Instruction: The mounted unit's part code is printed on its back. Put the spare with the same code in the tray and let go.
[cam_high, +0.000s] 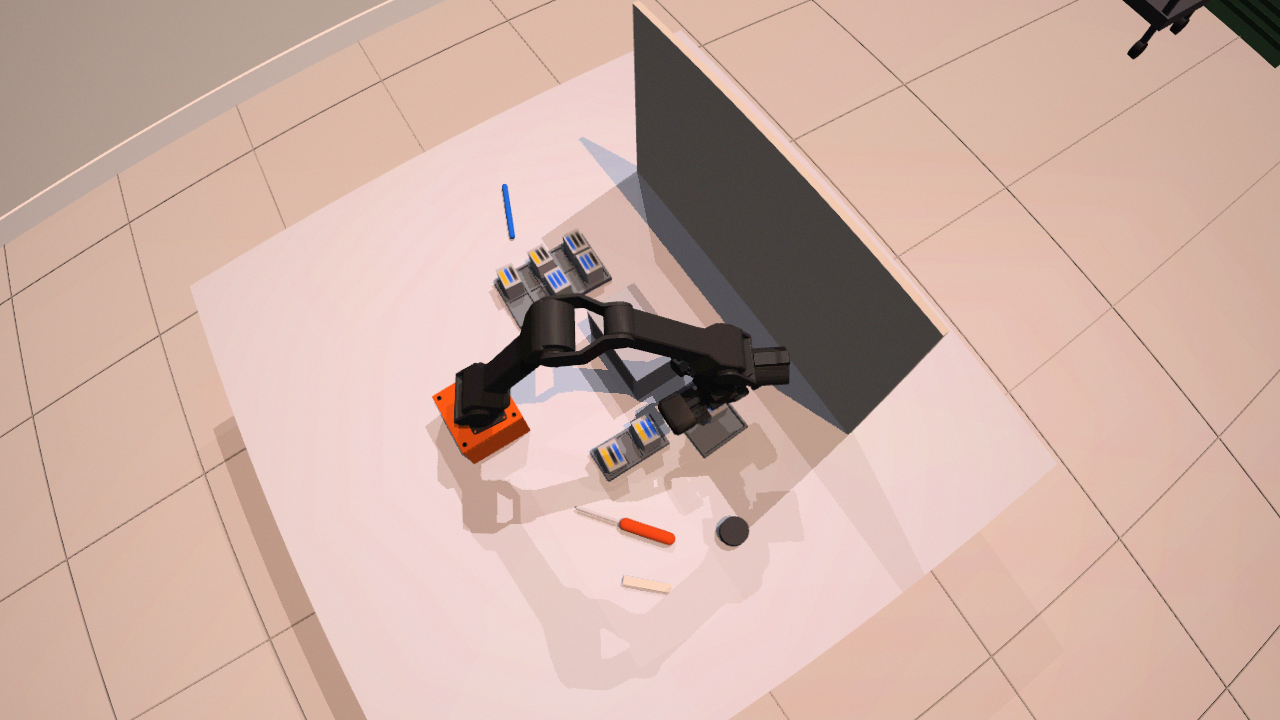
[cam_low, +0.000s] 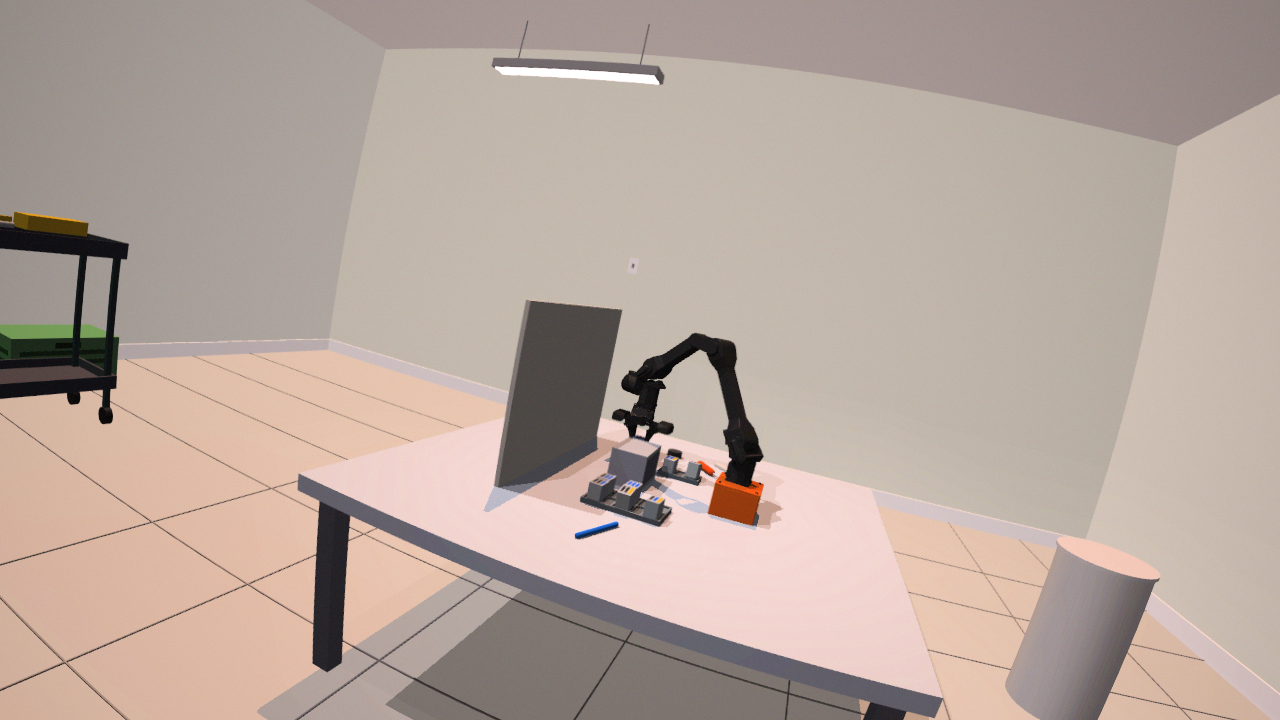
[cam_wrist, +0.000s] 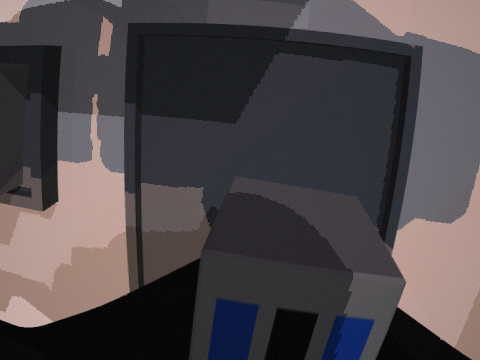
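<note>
Now: gripper tip 20 mm below the grey spare block. From my gripper tip the other things lie so: grey mounted unit 180 mm to the left, 60 mm behind; then black puck 210 mm to the right, 70 mm behind, 40 mm below; then dark flat tray 40 mm below, 10 mm behind.
</note>
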